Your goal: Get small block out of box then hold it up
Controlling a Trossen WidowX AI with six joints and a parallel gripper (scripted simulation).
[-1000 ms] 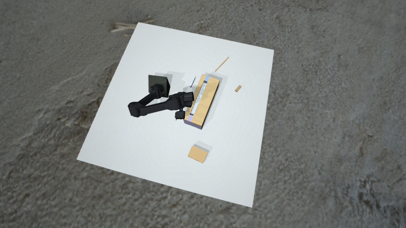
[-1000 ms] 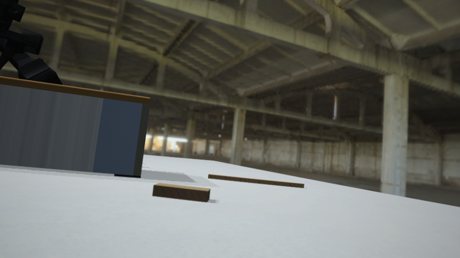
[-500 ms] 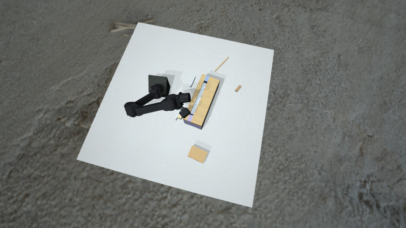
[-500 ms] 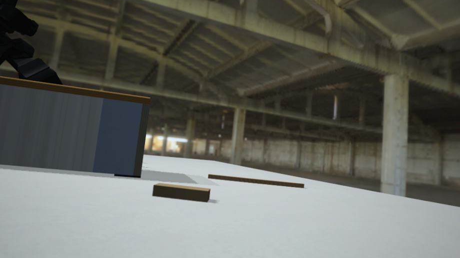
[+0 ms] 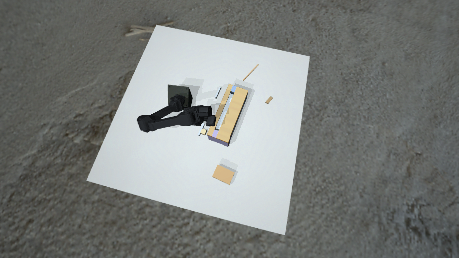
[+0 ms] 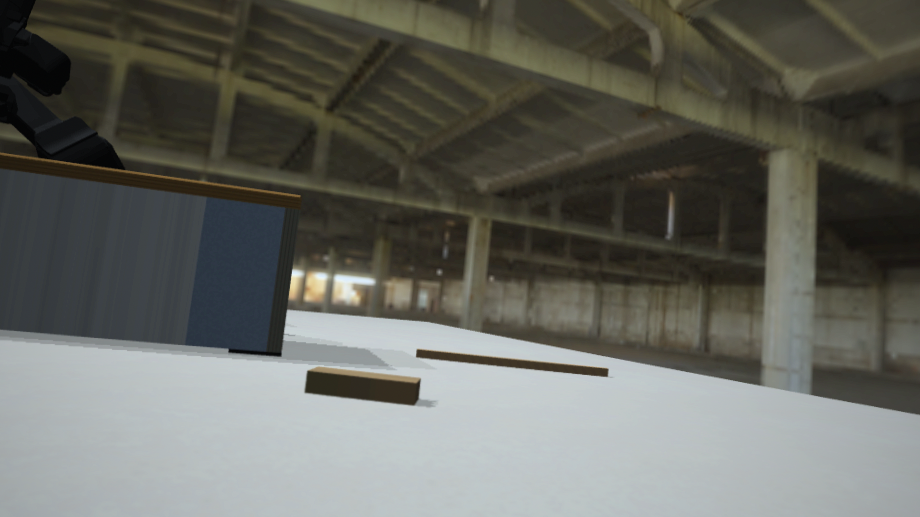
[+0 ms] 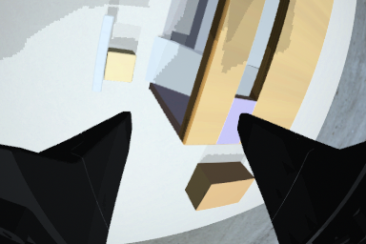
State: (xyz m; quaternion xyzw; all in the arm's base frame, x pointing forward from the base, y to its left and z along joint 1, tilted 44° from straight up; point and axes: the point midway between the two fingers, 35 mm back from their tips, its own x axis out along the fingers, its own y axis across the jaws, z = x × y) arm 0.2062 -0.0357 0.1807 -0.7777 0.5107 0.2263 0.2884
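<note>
Right now the pale yellow block is 20 mm behind my gripper tip, 10 mm to the right of it and 150 mm below it. Also, from my gripper tip: flat tan plate (170 mm ahead, 250 mm to the right, 130 mm below); then small brown piece (380 mm ahead, 330 mm to the left, 160 mm below); then long box (80 mm ahead, 140 mm to the left, 100 mm below).
</note>
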